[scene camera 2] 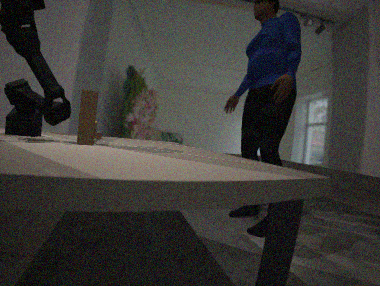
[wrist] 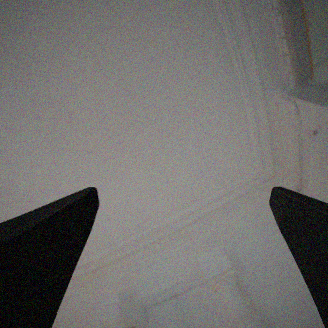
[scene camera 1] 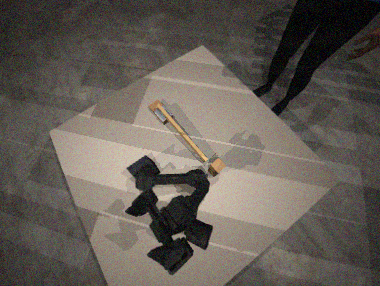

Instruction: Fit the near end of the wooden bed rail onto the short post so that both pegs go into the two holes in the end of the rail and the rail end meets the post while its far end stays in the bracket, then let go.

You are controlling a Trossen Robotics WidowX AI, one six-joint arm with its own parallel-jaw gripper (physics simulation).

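Where they show: gripper, fingertip midpoint: (wrist: 185, 196) (scene camera 1: 137, 230); arm's base, link origin: (scene camera 2: 26, 112) (scene camera 1: 145, 170).
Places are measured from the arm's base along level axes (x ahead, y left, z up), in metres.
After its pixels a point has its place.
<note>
The wooden bed rail (scene camera 1: 184, 134) {x 0.285, y 0.010, z -0.023 m} lies diagonally across the table. Its far end is at the grey bracket (scene camera 1: 160, 115) {x 0.275, y 0.228, z -0.065 m} beside a wooden block (scene camera 1: 152, 106) {x 0.281, y 0.319, z -0.067 m}. Its near end is close to the short post (scene camera 1: 217, 165) {x 0.264, y -0.242, z 0.079 m} (scene camera 2: 87, 118) {x 0.268, y -0.270, z -0.014 m}, which stands upright; a narrow gap seems to show between them. The pegs and holes are too small to make out. My gripper (wrist: 185, 196) {x -0.015, y -0.231, z 0.438 m} is open and empty, its fingers wide apart, facing a pale wall or ceiling away from the rail. In scene camera 1 its fingertips cannot be told apart from the dark arm, which is left of and below the post.
The arm (scene camera 1: 172, 179) {x 0.074, y -0.142, z 0.056 m} (scene camera 2: 42, 70) {x 0.122, y -0.290, z 0.115 m} folds over the pale table (scene camera 1: 280, 200) {x 0.406, y -0.602, z -0.101 m} (scene camera 2: 200, 170) {x 0.469, y -0.659, z -0.101 m}, its elbow near the post. A person (scene camera 1: 300, 55) (scene camera 2: 270, 65) stands beyond the table edge. Shadows cross the table around the rail.
</note>
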